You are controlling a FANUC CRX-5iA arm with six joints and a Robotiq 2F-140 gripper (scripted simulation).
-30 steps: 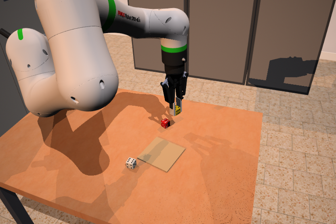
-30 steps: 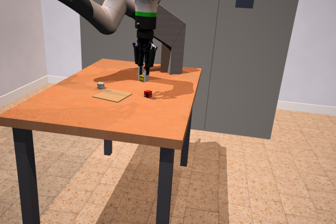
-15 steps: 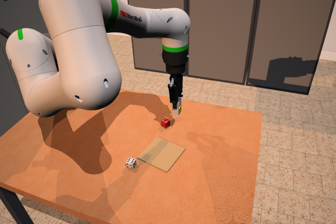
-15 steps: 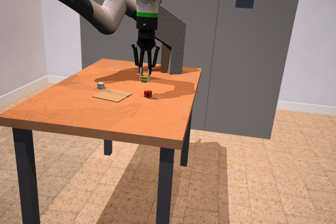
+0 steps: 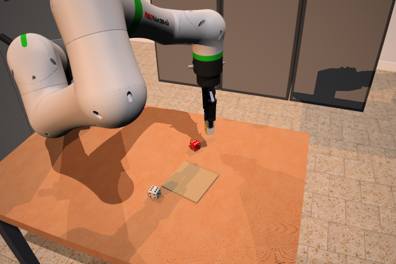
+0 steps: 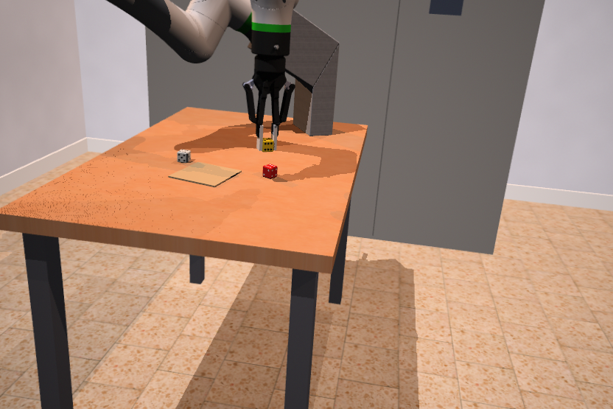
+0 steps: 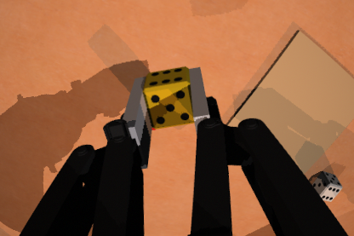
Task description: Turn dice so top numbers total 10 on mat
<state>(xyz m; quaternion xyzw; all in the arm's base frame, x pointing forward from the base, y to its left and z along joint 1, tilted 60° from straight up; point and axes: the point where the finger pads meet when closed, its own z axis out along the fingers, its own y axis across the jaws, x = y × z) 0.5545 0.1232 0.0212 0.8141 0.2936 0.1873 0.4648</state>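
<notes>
Right now my hand is 11 cm above the red die, 6 cm past it and 1 cm to the right of it. The rest, counted from my hand: white die: 25 cm to the right, 14 cm behind, 11 cm below; then yellow die: 2 cm below; then tan mat: 16 cm to the right, 12 cm below, 4 cm behind.
</notes>
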